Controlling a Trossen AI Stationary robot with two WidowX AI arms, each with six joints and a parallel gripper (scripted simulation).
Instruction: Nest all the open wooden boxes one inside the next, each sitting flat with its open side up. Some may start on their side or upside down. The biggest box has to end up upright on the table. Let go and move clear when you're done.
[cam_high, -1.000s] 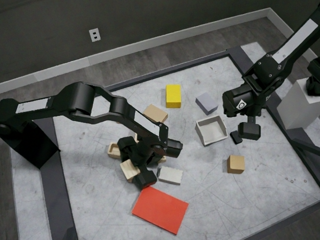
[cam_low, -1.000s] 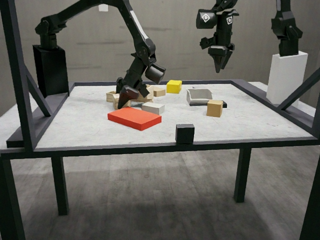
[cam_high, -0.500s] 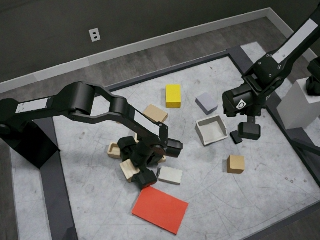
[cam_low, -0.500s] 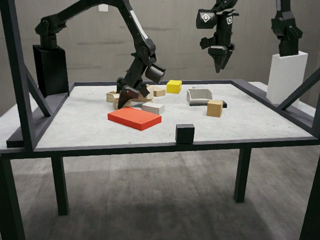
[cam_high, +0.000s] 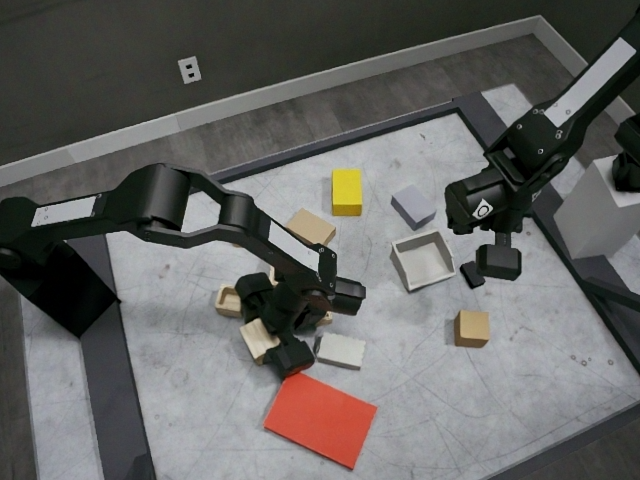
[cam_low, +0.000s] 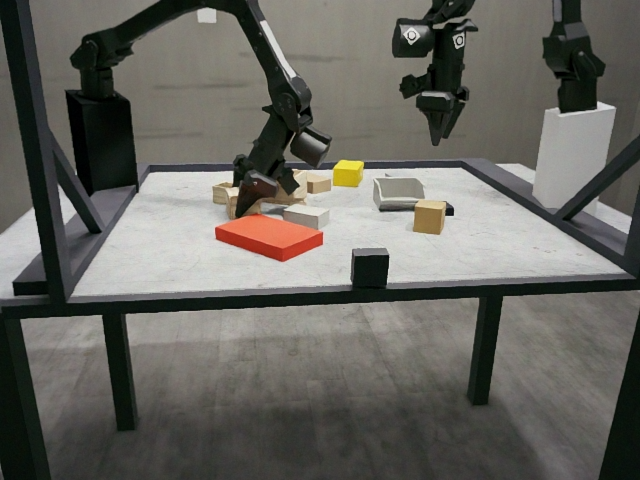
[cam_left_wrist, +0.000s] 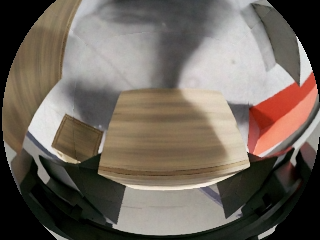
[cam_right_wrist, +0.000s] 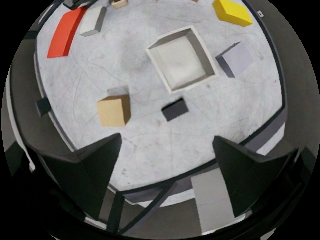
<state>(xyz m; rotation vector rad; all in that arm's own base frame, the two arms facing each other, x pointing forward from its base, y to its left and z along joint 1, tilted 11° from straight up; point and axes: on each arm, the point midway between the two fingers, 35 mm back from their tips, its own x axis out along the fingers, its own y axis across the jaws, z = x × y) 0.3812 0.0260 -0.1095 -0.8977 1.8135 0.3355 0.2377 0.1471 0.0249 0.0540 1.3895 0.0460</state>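
Now: left hand 130 mm to the left of the white block, 40 mm past it and 20 mm above it. The rest, counted from my left hand: red slab (150 mm behind, 80 mm to the right, 30 mm below); then tan block (220 mm ahead, 110 mm to the right, 20 mm below); then white tray (310 mm to the right, 110 mm ahead, 10 mm below).
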